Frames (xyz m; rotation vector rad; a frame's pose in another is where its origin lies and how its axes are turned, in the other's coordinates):
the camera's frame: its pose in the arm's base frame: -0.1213 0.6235 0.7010 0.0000 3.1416 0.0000
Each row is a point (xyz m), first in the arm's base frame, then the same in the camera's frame.
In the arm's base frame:
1: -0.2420 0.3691 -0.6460
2: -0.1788 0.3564 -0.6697
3: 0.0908 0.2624 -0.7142
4: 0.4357 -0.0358 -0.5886
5: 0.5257 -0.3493 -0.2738
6: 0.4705 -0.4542 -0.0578
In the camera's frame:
1: 0.1207 -0.2544 1.3470
2: 0.0575 -0.2671 1.3707
3: -0.2121 -0.3611 1.4152
4: -0.5570 -0.6593 1.2896
5: -0.6470 -0.9728 0.9748
6: -0.5918 -1.0777 0.7588

